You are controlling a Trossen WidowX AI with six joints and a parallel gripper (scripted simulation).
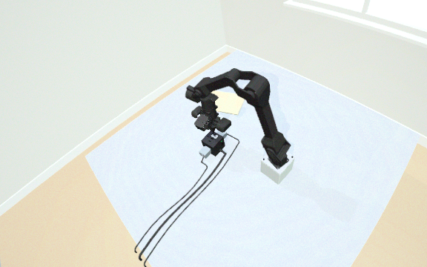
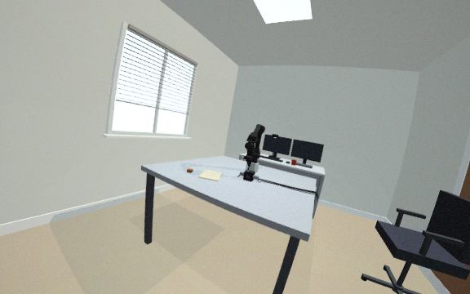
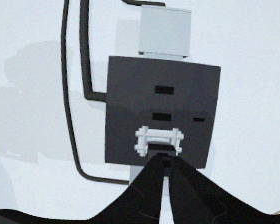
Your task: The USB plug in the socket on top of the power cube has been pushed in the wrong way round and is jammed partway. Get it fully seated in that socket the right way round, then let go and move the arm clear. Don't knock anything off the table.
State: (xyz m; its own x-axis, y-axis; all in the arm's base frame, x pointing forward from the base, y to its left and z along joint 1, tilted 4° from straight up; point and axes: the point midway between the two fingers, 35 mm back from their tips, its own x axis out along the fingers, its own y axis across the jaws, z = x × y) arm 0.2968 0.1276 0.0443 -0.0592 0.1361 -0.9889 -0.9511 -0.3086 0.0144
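The USB plug is 20 mm below my gripper tip. Also, from my gripper tip: orange object 360 mm ahead, 340 mm to the right, 100 mm below; then yellow notepad 240 mm ahead, 210 mm to the right, 110 mm below.
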